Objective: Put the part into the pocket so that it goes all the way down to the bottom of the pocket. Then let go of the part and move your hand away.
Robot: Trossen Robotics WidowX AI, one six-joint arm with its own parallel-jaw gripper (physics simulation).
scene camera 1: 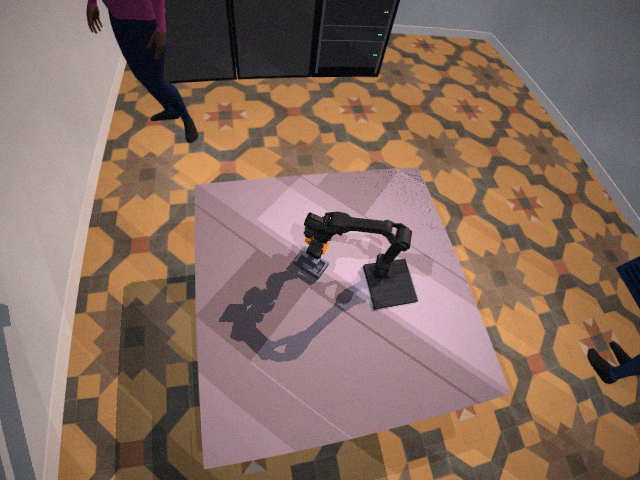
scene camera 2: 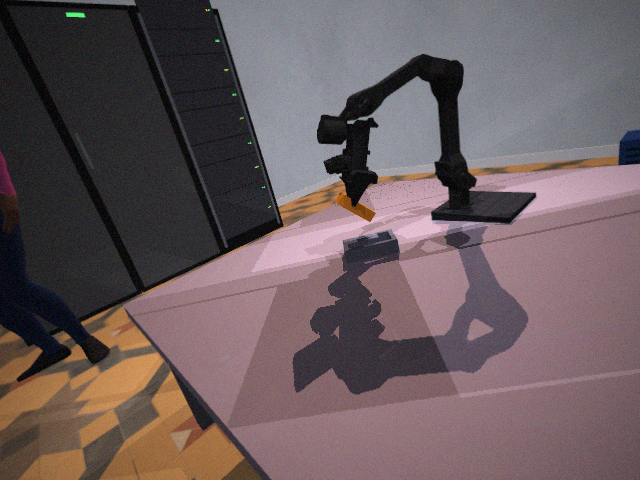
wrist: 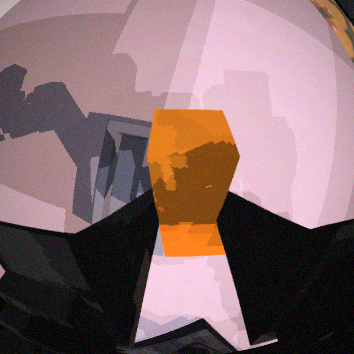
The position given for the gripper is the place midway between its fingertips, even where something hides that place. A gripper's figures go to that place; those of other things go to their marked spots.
Labels:
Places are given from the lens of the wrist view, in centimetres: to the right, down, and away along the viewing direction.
gripper point(wrist: 186, 195): 1, 1, 10
orange L-shaped part point(wrist: 192, 156): 1, -1, 6
grey pocket block point(wrist: 123, 174): -6, 0, 22
The marked spots on the grey pocket block and the orange L-shaped part are 18 cm apart.

